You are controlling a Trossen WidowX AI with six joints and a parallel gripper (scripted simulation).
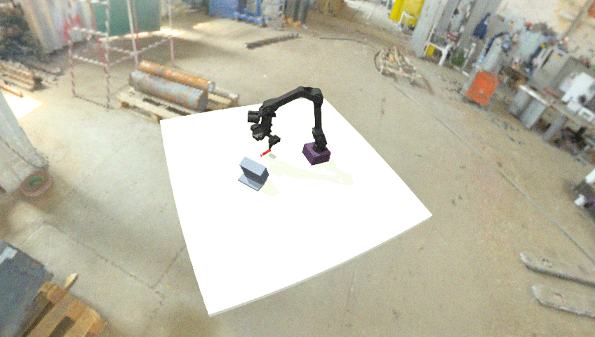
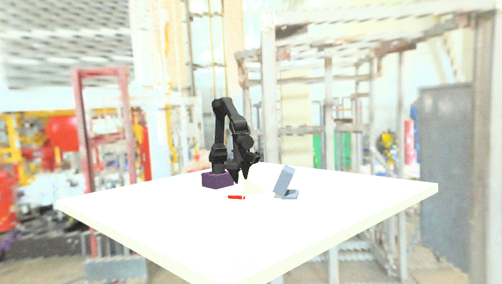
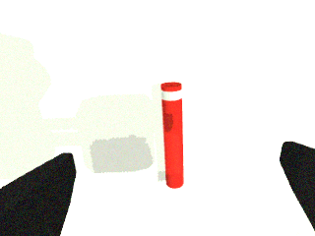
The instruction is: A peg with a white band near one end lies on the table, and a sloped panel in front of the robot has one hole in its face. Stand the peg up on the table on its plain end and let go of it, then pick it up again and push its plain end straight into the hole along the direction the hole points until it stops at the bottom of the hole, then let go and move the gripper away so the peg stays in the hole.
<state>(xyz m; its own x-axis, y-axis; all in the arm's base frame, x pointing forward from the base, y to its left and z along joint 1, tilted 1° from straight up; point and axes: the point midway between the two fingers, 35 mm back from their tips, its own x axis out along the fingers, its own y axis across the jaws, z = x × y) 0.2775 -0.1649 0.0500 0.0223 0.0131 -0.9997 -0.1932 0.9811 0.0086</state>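
Now: gripper tip 1 cm past the red peg and 7 cm above it. From my gripper tip the other things lie so: grey sloped panel 14 cm ahead, 13 cm to the left, 1 cm below; grey foot plate 17 cm ahead, 14 cm to the left, 8 cm below.
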